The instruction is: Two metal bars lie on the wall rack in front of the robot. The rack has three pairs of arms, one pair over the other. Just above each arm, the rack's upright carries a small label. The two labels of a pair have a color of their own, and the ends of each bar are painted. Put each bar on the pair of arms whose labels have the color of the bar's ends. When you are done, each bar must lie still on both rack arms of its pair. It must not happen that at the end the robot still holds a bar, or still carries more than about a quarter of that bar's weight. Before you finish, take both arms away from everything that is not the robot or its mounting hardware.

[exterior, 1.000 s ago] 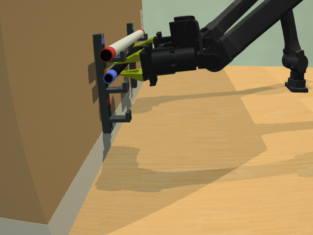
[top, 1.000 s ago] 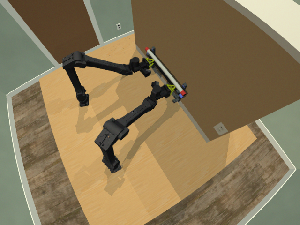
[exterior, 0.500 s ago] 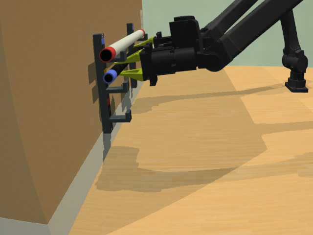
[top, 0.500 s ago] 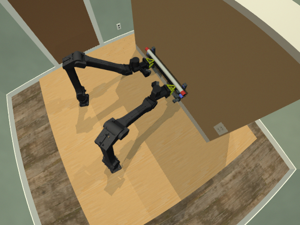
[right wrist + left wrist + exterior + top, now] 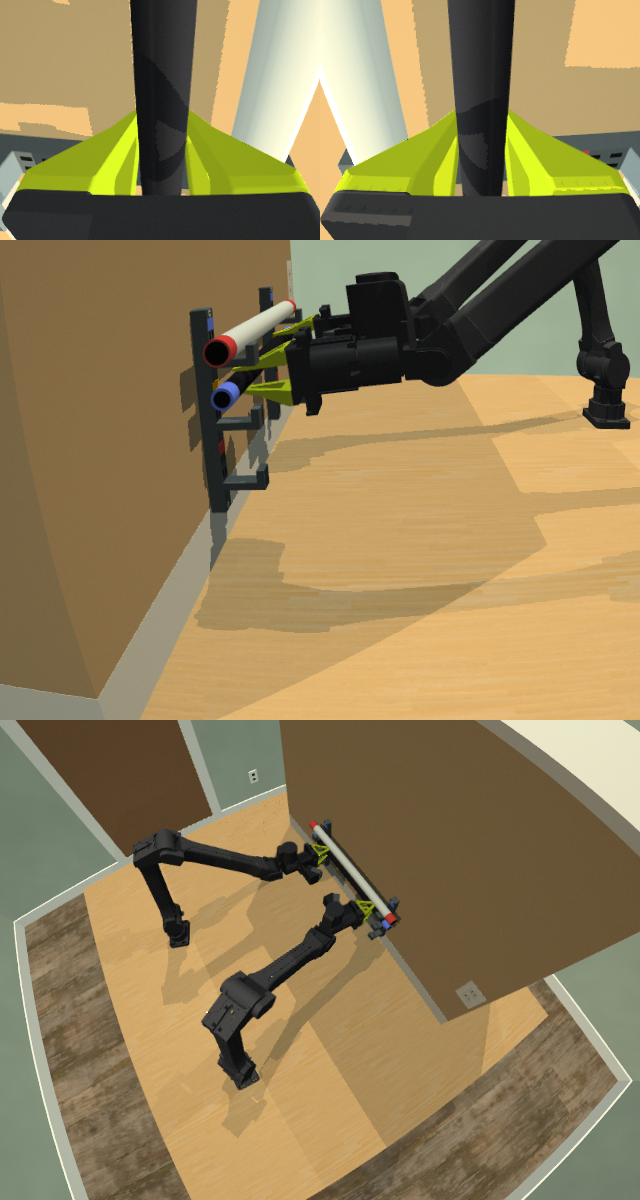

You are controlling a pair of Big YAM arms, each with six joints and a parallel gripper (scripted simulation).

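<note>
The black bar lies 150 mm to the left of my right hand. Round my right hand: grey baseboard: 40 mm ahead, 120 mm to the left, 180 mm below; brown wall: 190 mm ahead, 120 mm to the left, 230 mm above.
My left gripper is now 15 cm to the left of the black bar. Round my left hand: grey baseboard: 18 cm to the right, 18 cm below, 4 cm ahead; brown wall: 24 cm above, 19 cm ahead, 18 cm to the right.
</note>
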